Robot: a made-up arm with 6 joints. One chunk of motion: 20 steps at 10 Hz.
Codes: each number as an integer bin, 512 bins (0 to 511) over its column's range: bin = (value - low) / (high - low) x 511, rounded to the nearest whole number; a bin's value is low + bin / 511 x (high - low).
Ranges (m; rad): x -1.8..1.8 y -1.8..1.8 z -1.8..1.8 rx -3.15..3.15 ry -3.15..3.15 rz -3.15..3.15
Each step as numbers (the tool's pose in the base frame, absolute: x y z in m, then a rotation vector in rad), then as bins.
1 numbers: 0.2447 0.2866 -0.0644 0.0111 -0.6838 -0.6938
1 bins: 290 296 246 256 200 199
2 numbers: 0.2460 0.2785 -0.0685 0.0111 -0.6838 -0.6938
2 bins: 290 295 246 256 200 199
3 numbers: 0.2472 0.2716 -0.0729 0.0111 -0.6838 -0.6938
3 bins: 291 294 245 256 200 199
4 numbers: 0.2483 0.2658 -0.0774 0.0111 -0.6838 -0.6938
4 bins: 291 293 245 256 200 199
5 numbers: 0.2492 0.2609 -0.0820 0.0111 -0.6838 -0.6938
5 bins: 291 293 244 256 200 199
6 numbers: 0.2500 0.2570 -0.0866 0.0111 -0.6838 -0.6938
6 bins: 291 292 243 256 200 199
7 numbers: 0.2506 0.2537 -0.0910 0.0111 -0.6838 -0.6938
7 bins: 291 292 243 256 200 199
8 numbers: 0.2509 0.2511 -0.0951 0.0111 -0.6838 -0.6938
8 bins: 291 291 242 256 200 199
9 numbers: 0.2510 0.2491 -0.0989 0.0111 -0.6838 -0.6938
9 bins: 291 291 241 256 200 199
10 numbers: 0.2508 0.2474 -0.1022 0.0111 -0.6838 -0.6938
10 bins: 291 291 241 256 200 199
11 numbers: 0.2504 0.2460 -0.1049 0.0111 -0.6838 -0.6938
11 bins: 291 290 241 256 200 199
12 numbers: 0.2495 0.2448 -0.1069 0.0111 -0.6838 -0.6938
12 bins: 291 290 240 256 200 199
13 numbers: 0.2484 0.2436 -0.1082 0.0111 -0.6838 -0.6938
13 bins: 291 290 240 256 200 199
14 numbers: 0.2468 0.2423 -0.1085 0.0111 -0.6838 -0.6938
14 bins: 291 290 240 256 200 199
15 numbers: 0.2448 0.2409 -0.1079 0.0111 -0.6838 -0.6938
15 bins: 290 290 240 256 200 199
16 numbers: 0.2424 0.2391 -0.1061 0.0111 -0.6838 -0.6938
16 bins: 290 289 240 256 200 199
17 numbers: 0.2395 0.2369 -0.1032 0.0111 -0.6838 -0.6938
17 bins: 289 289 241 256 200 199
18 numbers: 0.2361 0.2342 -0.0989 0.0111 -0.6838 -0.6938
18 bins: 289 289 241 256 200 199
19 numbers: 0.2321 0.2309 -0.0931 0.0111 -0.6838 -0.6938
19 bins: 288 288 242 256 200 199
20 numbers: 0.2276 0.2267 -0.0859 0.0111 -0.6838 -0.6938
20 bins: 288 288 243 256 200 199
